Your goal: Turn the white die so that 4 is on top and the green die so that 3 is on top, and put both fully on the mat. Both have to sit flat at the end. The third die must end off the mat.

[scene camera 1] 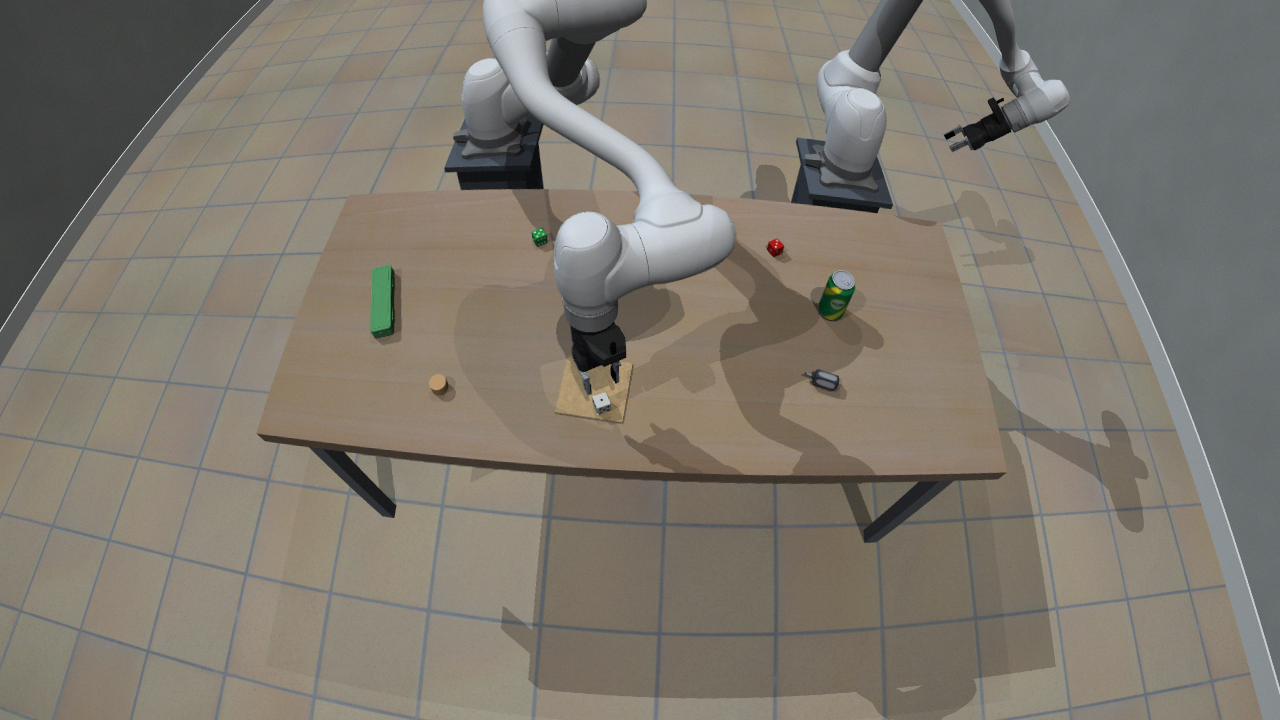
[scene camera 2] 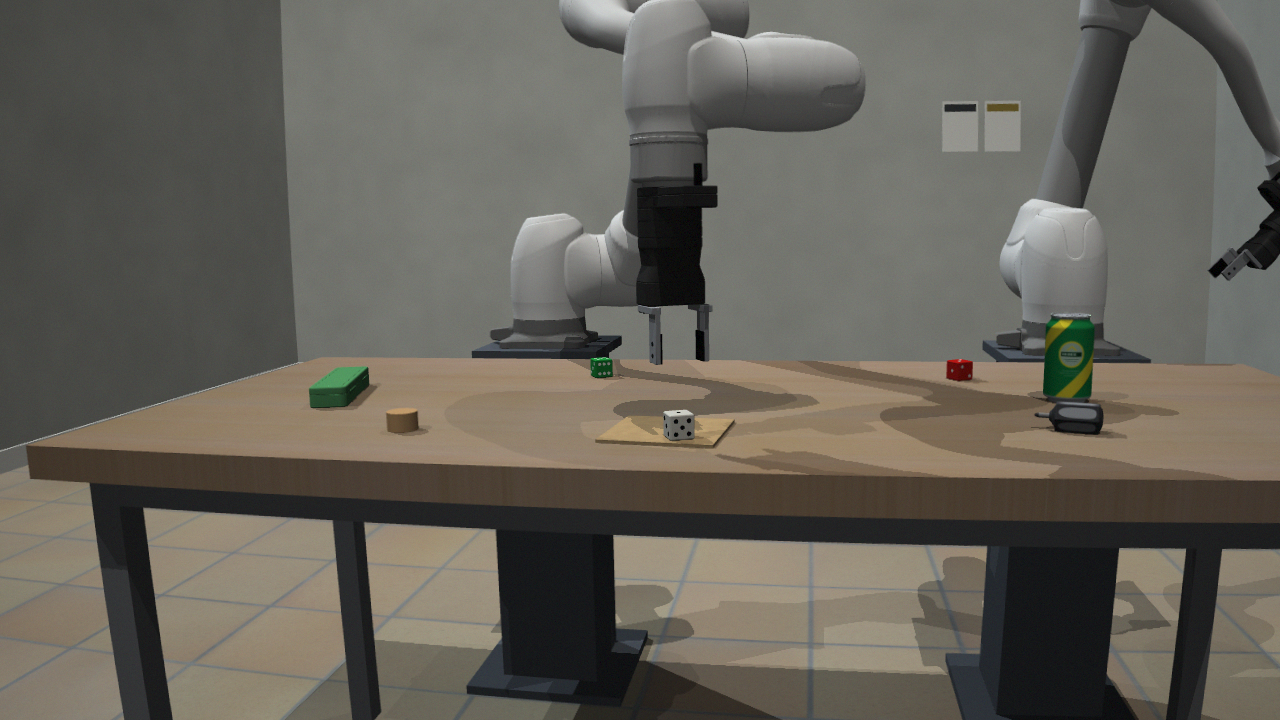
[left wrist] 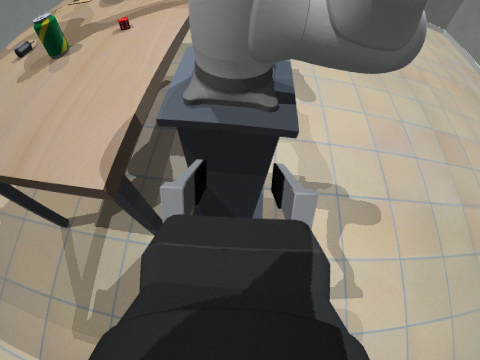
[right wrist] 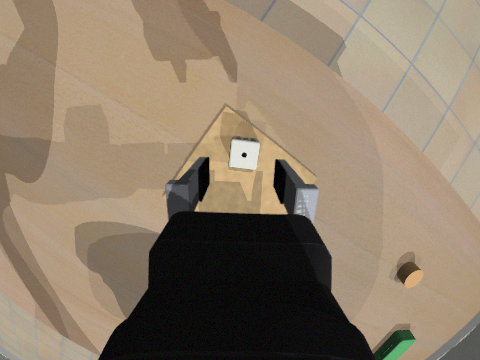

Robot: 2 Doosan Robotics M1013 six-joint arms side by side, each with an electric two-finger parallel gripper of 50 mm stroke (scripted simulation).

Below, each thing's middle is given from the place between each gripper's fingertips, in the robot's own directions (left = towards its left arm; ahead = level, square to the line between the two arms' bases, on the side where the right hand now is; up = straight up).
The white die (scene camera 2: 679,424) lies 90 mm below my right hand (scene camera 2: 679,361). Round my right hand: tan mat (scene camera 1: 573,400) 110 mm below, 40 mm behind, 20 mm to the right; then wooden disc (scene camera 2: 401,420) 360 mm to the right, 100 mm below; then dark grey object (scene camera 2: 1087,418) 460 mm to the left, 100 mm behind, 90 mm below.
Now: the can (scene camera 2: 1069,341) 59 cm ahead of my left hand (scene camera 2: 1218,275), 43 cm to the right of it and 10 cm below it. The rest, counted from my left hand: tan mat 85 cm ahead, 95 cm to the right, 16 cm below; white die 90 cm ahead, 93 cm to the right, 14 cm below; dark grey object 79 cm ahead, 47 cm to the right, 14 cm below.
